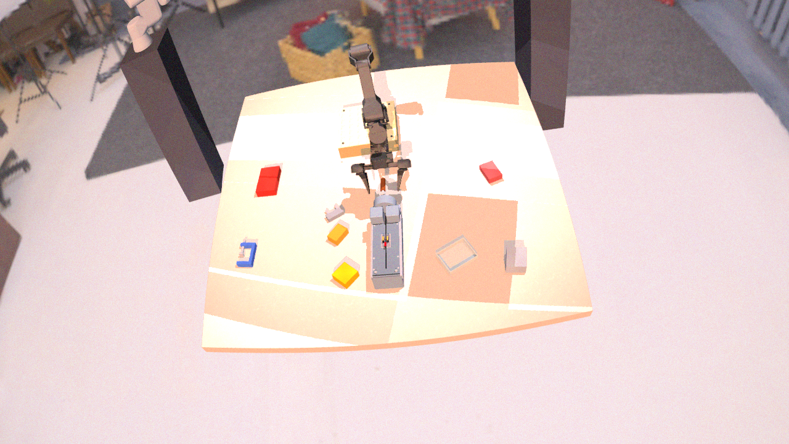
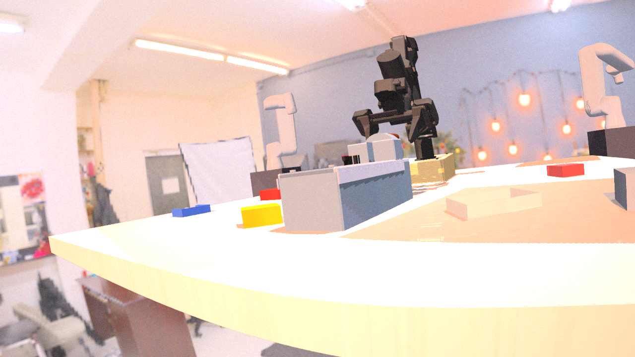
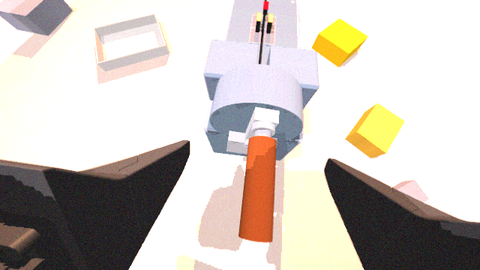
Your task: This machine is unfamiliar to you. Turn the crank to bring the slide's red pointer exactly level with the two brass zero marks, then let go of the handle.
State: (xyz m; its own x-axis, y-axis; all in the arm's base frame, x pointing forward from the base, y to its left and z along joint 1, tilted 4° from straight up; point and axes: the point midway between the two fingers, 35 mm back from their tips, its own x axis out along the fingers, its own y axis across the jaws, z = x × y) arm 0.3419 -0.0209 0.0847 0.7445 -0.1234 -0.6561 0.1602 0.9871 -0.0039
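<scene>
The orange crank handle lies 2 cm behind my gripper tip and 1 cm above it. Also, from my gripper tip: shallow white tray: 23 cm ahead, 18 cm to the left, 10 cm below; then red pointer: 18 cm ahead, 3 cm to the right, 2 cm below; then yellow cube: 22 cm ahead, 17 cm to the right, 9 cm below.
</scene>
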